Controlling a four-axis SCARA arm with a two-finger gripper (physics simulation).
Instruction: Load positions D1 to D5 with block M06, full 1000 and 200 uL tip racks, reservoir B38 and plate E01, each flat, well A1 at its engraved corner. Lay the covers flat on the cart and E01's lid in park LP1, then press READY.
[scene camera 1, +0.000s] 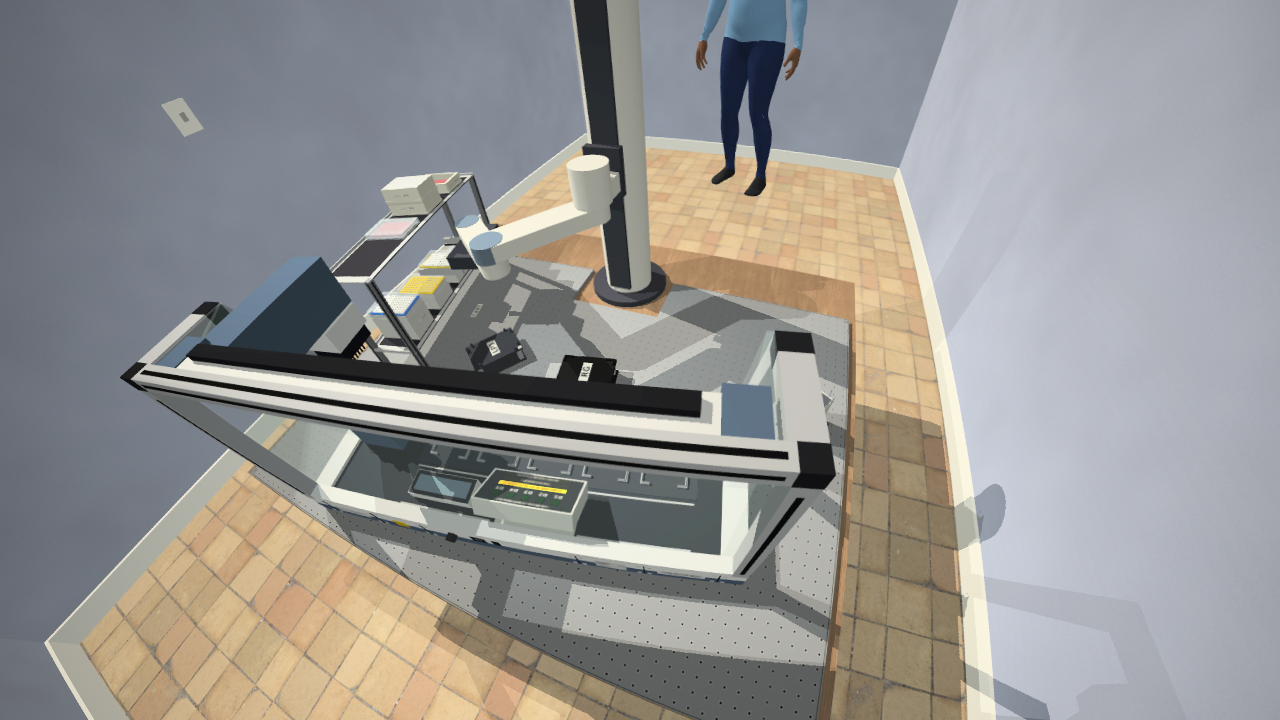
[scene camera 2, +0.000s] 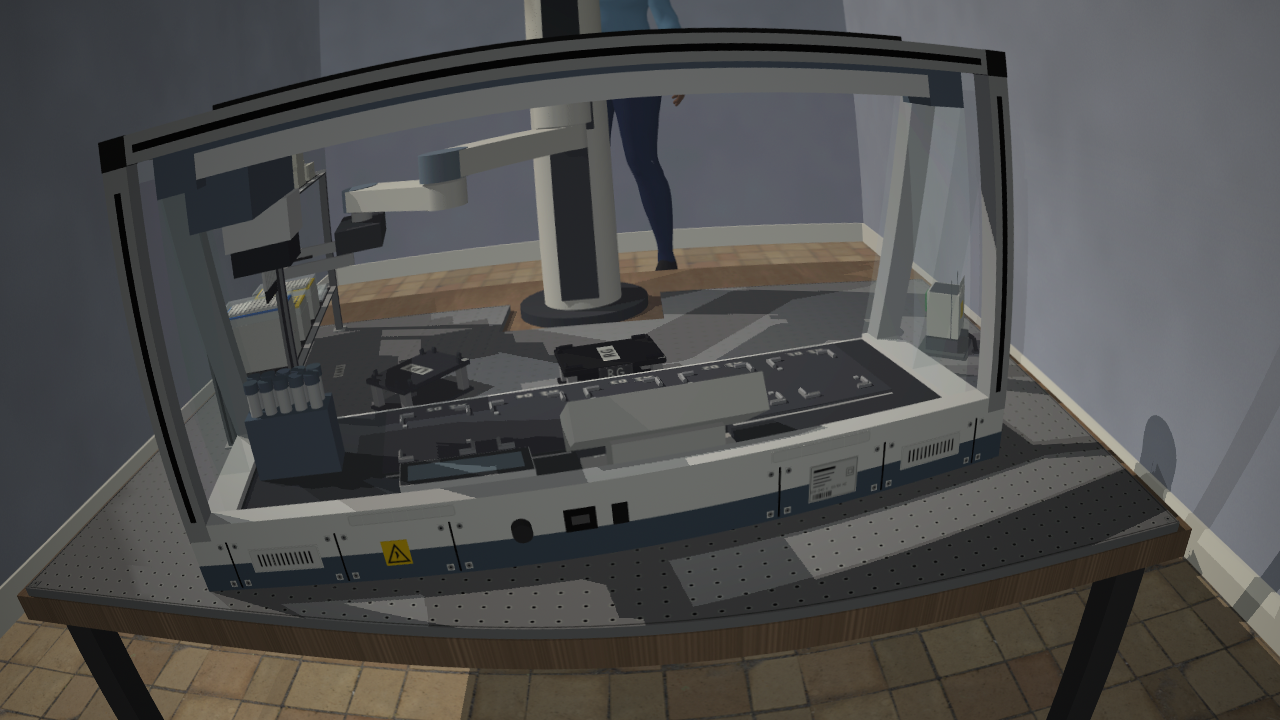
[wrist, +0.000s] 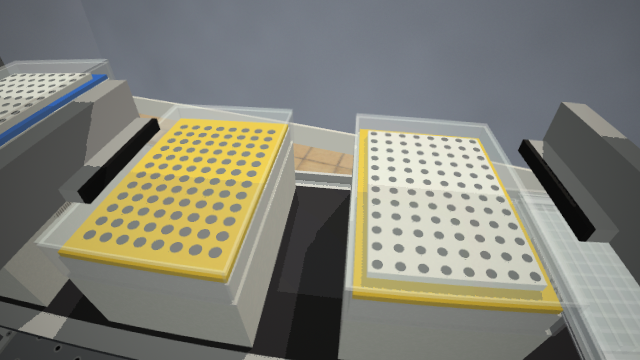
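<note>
My gripper (wrist: 334, 111) (scene camera 2: 313, 257) is open and empty, its fingers wide apart over the rack shelf. Between them in the wrist view are a yellow-topped rack (wrist: 182, 187) (scene camera 1: 422, 286) with bare holes, and a rack with a white perforated top on yellow (wrist: 445, 205) (scene camera 1: 435, 262). Both have clear covers. A blue-rimmed rack (wrist: 45, 97) (scene camera 1: 396, 313) stands beyond the left finger. A clear gridded piece (wrist: 595, 265) lies below the right finger. The machine deck (scene camera 1: 626, 519) (scene camera 2: 895, 385) has corner brackets and bears no racks. READY cannot be made out.
The shelf unit's upper level holds white boxes (scene camera 1: 409, 195) and a pink-topped item (scene camera 1: 393, 227). A small black stand (scene camera 1: 498, 350) (scene camera 2: 416, 368) and an RG-marked black station (scene camera 1: 586, 368) (scene camera 2: 608, 354) stand behind the machine. Frame posts (scene camera 2: 993, 232) surround the deck. A person (scene camera 1: 751, 80) stands behind the column.
</note>
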